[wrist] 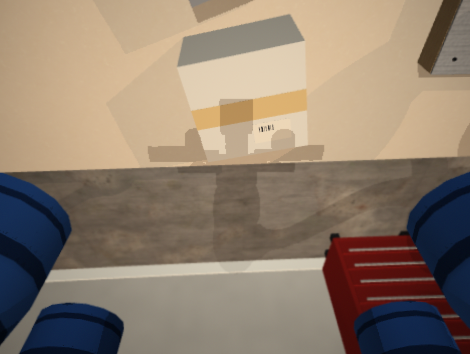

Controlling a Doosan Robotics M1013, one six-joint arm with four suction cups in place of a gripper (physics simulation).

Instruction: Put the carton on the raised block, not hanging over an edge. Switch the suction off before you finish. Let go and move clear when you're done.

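The carton is a white box with an orange band and a barcode label. It rests on the tan table top at upper centre, close to the table's edge, with a grey side showing at its far end. My gripper shows as four blue suction cups along the lower left and lower right of the view. The cups carry nothing and are apart from the carton; the gripper's shadow falls over it. Two grey-topped pieces are cut off by the view, one at top centre and one at upper right; I cannot tell which is the raised block.
The piece at top centre has a brown side. The piece at upper right has a streaked top with a dark dot. The tan table ends at mid-view above a brown floor. A red slatted cabinet stands at lower right.
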